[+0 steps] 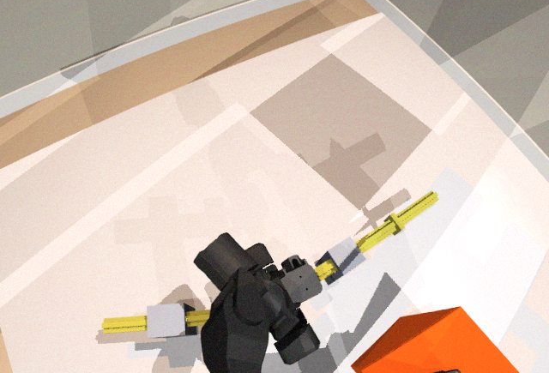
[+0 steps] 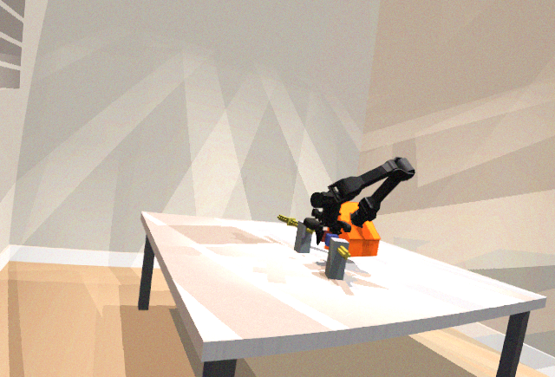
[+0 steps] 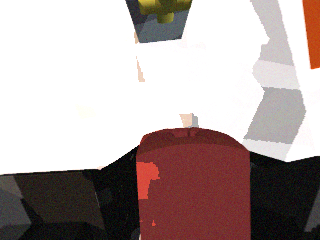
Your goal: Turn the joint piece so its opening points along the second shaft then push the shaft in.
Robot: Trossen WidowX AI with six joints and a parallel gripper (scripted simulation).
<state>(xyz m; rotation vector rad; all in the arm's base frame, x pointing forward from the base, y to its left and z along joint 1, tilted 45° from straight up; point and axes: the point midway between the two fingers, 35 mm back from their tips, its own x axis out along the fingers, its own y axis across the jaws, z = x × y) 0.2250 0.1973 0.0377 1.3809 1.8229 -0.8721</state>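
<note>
My gripper tip is 4 cm below the red square joint piece and 1 cm to the right of it.
</note>
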